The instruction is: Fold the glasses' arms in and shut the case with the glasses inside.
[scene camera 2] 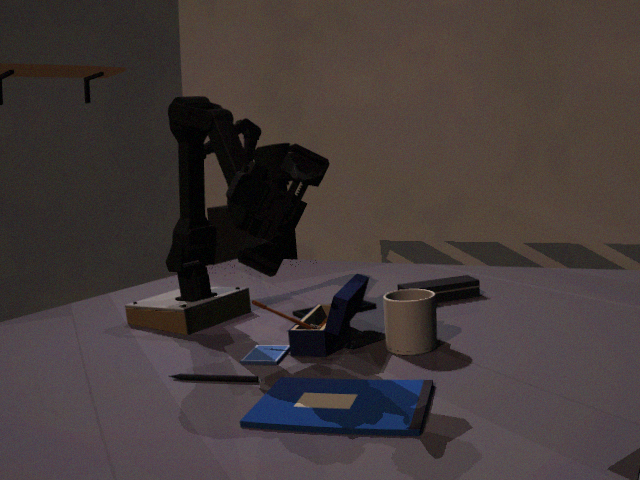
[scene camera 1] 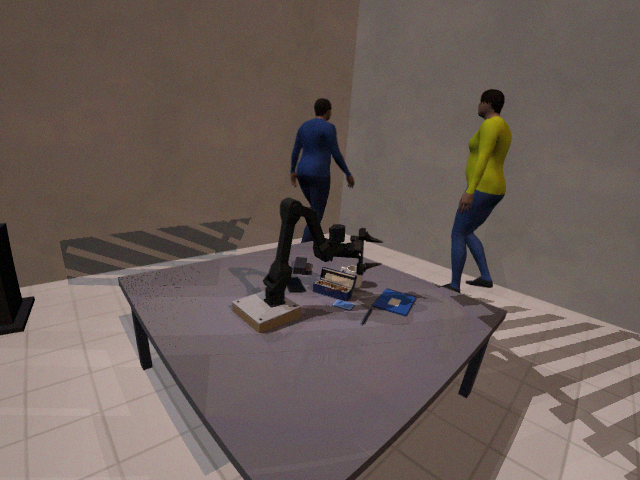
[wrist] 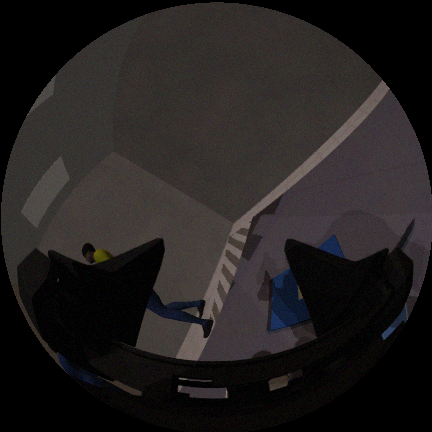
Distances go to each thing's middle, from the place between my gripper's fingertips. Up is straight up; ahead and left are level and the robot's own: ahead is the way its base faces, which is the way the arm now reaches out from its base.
Now: hand 100 mm short of the blue notebook (wrist: 286,306), 30 mm to the left of it and 230 mm above it. The rest, counted from my hand: beige cup (scene camera 2: 410,315) 50 mm ahead, 210 mm to the left, 190 mm below; blue glasses case (scene camera 2: 347,301) 90 mm behind, 170 mm to the left, 190 mm below; small blue card (scene camera 2: 261,354) 130 mm behind, 60 mm to the left, 230 mm below.
